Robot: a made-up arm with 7 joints.
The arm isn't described. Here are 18 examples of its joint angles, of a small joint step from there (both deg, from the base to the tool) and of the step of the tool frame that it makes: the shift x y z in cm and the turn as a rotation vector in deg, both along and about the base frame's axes.
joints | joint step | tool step
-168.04 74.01 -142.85 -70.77 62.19 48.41 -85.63 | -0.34 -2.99 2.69 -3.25 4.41 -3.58 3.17 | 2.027 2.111 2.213 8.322 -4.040 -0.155
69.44 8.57 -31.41 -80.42 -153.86 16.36 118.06 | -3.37 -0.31 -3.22 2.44 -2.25 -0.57 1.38 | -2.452 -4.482 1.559 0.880 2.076 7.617
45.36 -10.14 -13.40 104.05 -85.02 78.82 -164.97 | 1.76 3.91 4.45 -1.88 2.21 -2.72 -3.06 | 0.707 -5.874 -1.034 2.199 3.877 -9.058
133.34 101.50 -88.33 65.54 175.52 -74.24 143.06 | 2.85 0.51 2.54 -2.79 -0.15 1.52 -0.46 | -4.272 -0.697 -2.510 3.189 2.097 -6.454
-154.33 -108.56 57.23 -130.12 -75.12 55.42 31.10 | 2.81 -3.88 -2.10 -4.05 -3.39 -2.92 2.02 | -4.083 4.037 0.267 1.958 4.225 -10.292
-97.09 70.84 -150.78 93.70 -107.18 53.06 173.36 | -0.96 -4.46 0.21 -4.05 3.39 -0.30 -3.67 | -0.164 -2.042 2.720 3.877 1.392 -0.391
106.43 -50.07 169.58 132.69 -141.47 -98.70 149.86 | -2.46 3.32 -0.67 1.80 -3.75 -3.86 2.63 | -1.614 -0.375 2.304 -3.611 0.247 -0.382
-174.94 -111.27 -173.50 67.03 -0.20 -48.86 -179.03 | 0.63 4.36 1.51 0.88 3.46 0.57 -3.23 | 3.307 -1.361 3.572 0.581 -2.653 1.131
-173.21 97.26 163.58 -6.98 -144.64 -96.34 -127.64 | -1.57 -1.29 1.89 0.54 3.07 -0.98 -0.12 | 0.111 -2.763 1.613 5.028 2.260 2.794
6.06 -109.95 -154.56 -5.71 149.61 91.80 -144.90 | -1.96 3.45 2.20 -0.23 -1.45 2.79 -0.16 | -0.261 -2.875 4.728 1.110 6.308 2.324
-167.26 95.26 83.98 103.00 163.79 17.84 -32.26 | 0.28 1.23 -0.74 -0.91 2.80 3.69 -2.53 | -0.972 0.374 -1.457 -1.416 -0.842 4.336
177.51 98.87 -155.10 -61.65 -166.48 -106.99 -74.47 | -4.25 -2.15 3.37 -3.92 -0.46 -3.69 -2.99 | 0.578 -2.437 2.052 0.145 0.368 5.685
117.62 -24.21 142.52 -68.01 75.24 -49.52 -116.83 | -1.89 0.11 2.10 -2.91 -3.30 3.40 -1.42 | -0.552 -1.586 -1.485 1.990 -1.856 4.609
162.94 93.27 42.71 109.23 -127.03 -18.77 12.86 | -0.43 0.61 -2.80 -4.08 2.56 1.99 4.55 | -2.697 -1.791 -3.126 -6.827 -3.585 7.093
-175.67 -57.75 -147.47 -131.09 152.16 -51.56 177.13 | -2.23 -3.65 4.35 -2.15 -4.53 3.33 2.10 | 0.776 1.888 -3.515 -8.120 0.749 3.721
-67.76 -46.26 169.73 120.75 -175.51 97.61 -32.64 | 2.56 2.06 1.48 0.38 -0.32 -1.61 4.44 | -2.900 0.892 1.184 1.524 5.241 -5.323
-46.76 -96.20 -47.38 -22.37 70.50 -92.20 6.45 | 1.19 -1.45 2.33 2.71 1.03 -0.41 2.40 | -2.673 2.117 -0.936 2.607 1.660 -0.562
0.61 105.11 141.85 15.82 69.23 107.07 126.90 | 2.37 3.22 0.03 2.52 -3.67 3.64 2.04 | -1.371 -4.259 -2.698 2.925 -3.690 -3.856
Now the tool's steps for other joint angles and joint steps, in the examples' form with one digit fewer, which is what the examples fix.
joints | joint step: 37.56 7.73 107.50 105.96 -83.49 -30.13 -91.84 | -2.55 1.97 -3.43 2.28 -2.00 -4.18 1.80
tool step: 3.22 -3.19 -1.49 3.41 -0.07 1.34
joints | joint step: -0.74 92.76 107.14 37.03 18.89 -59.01 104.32 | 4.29 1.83 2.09 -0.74 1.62 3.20 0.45
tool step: -1.10 -5.90 -2.00 -4.53 1.23 -6.02
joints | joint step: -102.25 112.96 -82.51 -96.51 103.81 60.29 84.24 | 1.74 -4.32 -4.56 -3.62 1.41 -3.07 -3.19
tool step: 0.89 -3.43 0.32 4.66 -0.19 -7.20
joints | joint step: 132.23 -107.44 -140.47 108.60 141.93 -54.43 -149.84 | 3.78 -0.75 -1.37 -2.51 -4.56 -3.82 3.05
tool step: -0.54 0.20 -1.91 4.61 0.79 -7.48
